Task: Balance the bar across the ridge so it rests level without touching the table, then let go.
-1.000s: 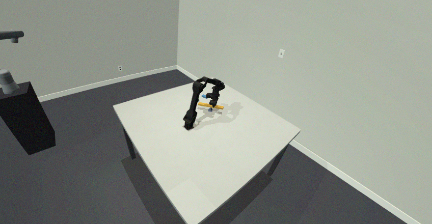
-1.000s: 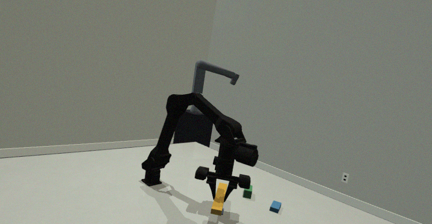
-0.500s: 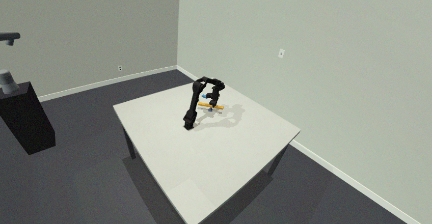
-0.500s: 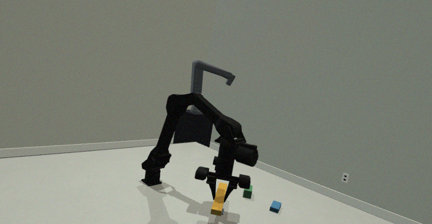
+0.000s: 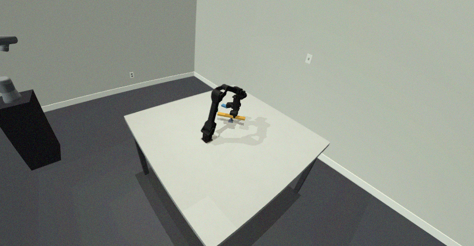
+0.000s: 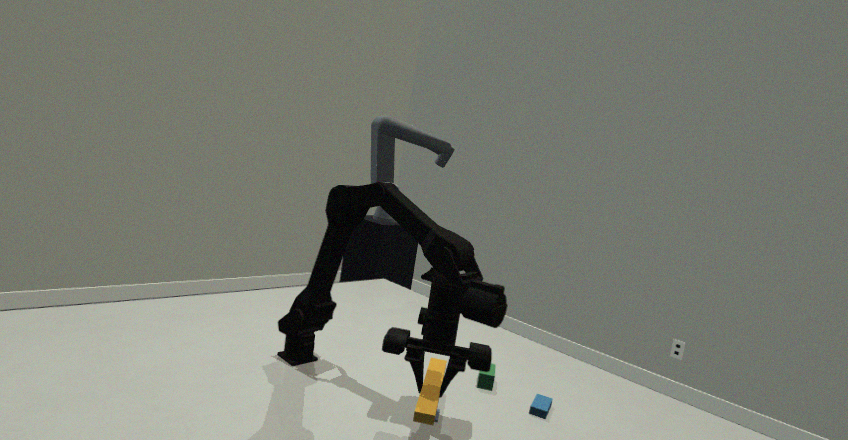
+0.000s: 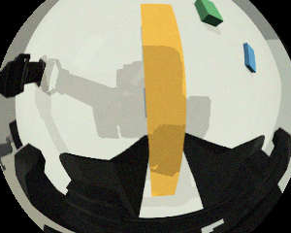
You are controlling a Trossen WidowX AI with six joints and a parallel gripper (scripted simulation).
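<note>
Right now my gripper tip is 20 mm past the orange bar and 20 mm to the right of it. Also, from my gripper tip: blue cube 90 mm ahead, 240 mm to the left, 50 mm below; green cube 40 mm behind, 240 mm to the left, 40 mm below.
</note>
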